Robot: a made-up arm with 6 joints.
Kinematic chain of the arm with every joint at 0, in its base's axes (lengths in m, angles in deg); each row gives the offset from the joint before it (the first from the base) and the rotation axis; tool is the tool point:
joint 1: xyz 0 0 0.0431 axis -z
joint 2: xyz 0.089 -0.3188 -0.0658 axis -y
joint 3: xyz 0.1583 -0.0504 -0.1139 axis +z
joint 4: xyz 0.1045 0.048 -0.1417 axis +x
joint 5: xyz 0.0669 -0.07 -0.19 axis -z
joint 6: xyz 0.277 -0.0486 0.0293 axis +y
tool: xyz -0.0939 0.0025 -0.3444
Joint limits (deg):
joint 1: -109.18..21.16
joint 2: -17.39..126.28
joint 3: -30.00..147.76
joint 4: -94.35..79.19
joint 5: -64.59..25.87
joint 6: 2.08..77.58
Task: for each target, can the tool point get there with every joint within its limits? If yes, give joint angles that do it. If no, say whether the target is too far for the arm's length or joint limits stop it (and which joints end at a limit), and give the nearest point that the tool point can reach.
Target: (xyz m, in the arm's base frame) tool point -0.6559 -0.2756 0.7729
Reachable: no: joint limits stop it (at a limit: joint 1, joint 2, joint 4, joint 6) | nearest point -0.4097 -0.3245 0.5933 | short by 0.309 m
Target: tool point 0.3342 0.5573 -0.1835
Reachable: yes | joints -80.52 48.88 92.23 8.63 -29.71 65.34
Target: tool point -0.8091 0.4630 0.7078
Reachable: no: joint limits stop it (at a limit: joint 1, joint 6) | nearest point -0.3370 0.4232 0.4786 | short by 0.526 m
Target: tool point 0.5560 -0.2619 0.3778
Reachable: yes | joints -48.60 107.36 11.11 -72.74 -39.64 56.48
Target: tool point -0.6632 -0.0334 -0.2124
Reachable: no: joint limits stop it (at a limit: joint 1, joint 2, joint 4, joint 6) | nearest point -0.5478 -0.0967 -0.2469 | short by 0.136 m
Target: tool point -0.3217 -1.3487 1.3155
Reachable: no: too far | nearest point -0.0815 -0.7903 0.6850 | short by 0.876 m
